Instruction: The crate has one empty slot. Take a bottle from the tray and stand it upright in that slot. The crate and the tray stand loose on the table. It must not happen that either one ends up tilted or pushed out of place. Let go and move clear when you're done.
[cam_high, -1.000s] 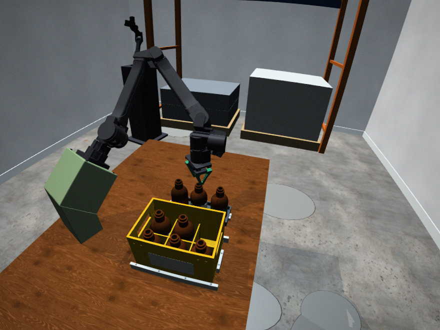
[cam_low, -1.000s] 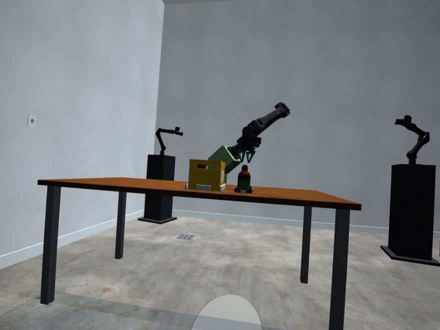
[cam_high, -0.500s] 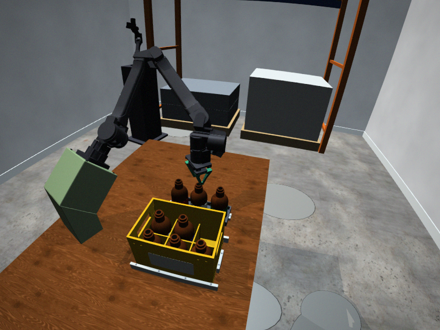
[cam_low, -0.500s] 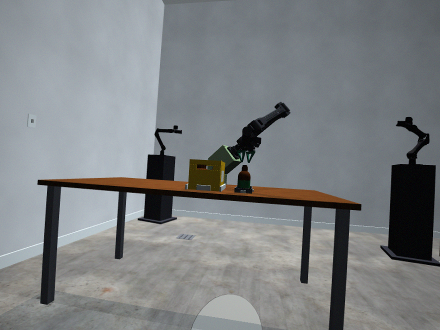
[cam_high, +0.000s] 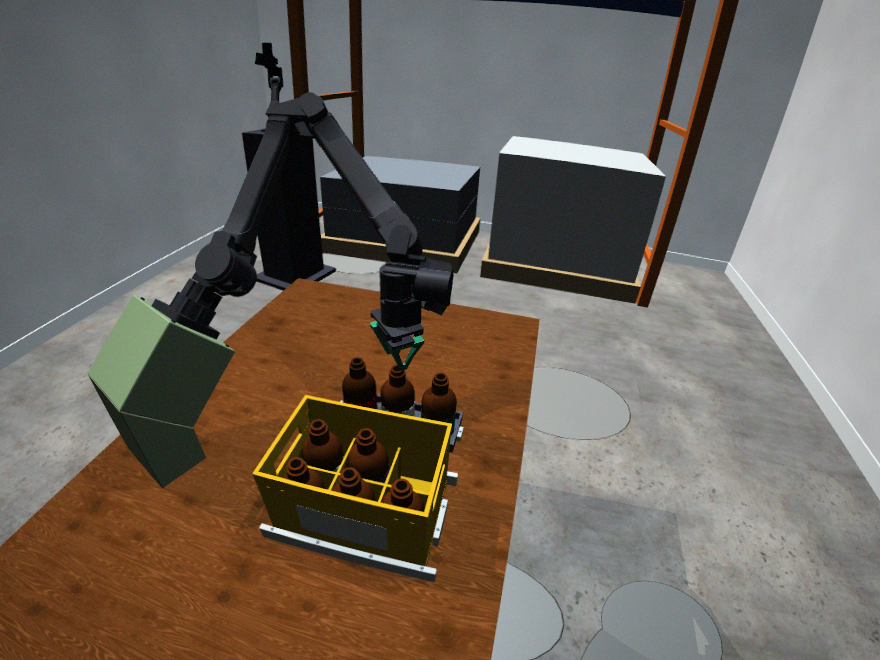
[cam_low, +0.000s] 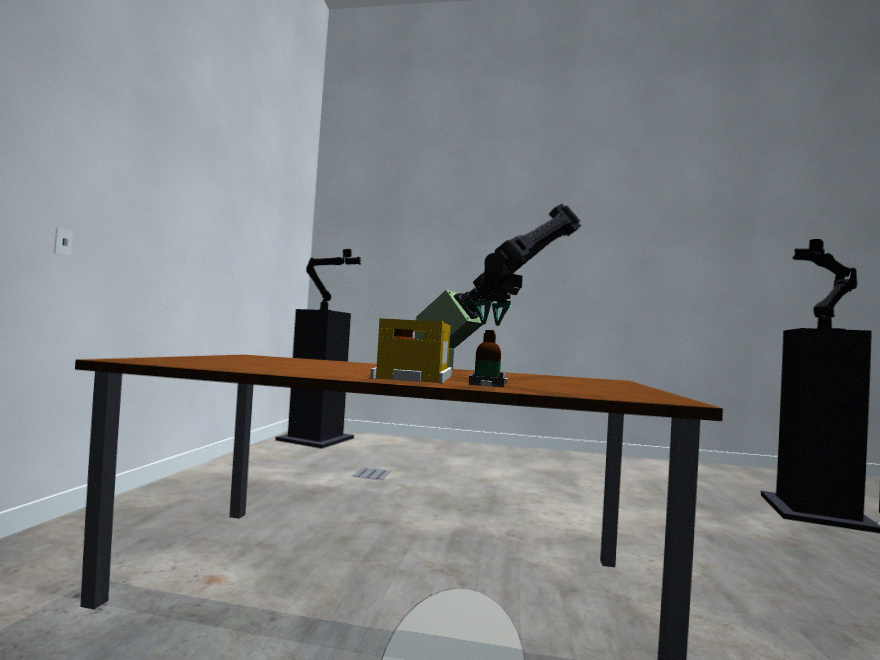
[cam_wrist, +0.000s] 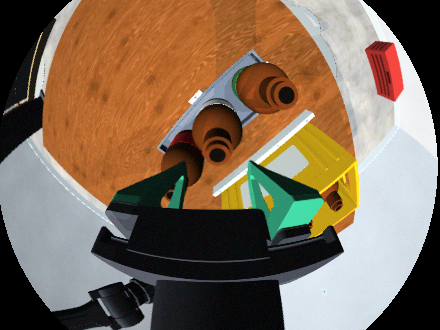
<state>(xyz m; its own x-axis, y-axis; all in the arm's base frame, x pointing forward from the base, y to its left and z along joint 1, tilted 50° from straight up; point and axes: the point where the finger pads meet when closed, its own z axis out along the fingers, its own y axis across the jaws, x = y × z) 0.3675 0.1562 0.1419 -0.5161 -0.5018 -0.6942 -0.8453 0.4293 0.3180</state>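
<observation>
Now: the tray 17 cm below my hand. Round my hand: crate (6 cm ahead, 22 cm to the right, 10 cm below).
</observation>
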